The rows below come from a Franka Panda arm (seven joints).
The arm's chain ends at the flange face. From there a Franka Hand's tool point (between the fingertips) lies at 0.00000 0.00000 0.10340 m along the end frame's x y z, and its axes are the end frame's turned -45 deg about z.
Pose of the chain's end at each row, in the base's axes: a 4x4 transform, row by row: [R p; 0 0 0 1], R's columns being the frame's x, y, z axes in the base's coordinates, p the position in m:
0.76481 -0.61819 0.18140 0.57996; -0.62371 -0.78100 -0.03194 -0.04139; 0.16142 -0.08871 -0.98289 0.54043; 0 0 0 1
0.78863 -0.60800 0.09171 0.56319; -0.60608 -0.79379 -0.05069 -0.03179; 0.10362 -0.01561 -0.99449 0.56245; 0 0 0 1
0.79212 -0.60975 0.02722 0.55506; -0.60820 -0.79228 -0.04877 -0.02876; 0.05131 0.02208 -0.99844 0.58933; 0 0 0 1
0.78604 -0.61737 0.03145 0.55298; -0.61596 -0.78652 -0.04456 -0.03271; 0.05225 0.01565 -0.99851 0.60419; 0 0 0 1
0.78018 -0.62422 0.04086 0.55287; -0.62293 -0.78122 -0.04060 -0.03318; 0.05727 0.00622 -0.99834 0.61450; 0 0 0 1
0.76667 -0.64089 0.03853 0.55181; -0.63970 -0.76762 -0.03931 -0.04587; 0.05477 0.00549 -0.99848 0.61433; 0 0 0 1
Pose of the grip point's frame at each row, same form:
0.97793 0.10368 0.18140 0.59872; 0.11122 -0.99328 -0.03194 -0.04469; 0.17687 0.05141 -0.98289 0.43880; 0 0 0 1
0.98757 0.12772 0.09171 0.57267; 0.13273 -0.98986 -0.05069 -0.03703; 0.08431 0.06223 -0.99449 0.45962; 0 0 0 1
0.99127 0.12896 0.02722 0.55787; 0.13016 -0.99029 -0.04877 -0.03380; 0.02067 0.05189 -0.99844 0.48609; 0 0 0 1
0.99236 0.11927 0.03145 0.55623; 0.12060 -0.99170 -0.04456 -0.03732; 0.02588 0.04801 -0.99851 0.50094; 0 0 0 1
0.99306 0.11028 0.04086 0.55709; 0.11193 -0.99288 -0.04060 -0.03738; 0.03610 0.04489 -0.99834 0.51127; 0 0 0 1
0.99530 0.08894 0.03853 0.55579; 0.09045 -0.99513 -0.03931 -0.04993; 0.03485 0.04261 -0.99848 0.51109; 0 0 0 1

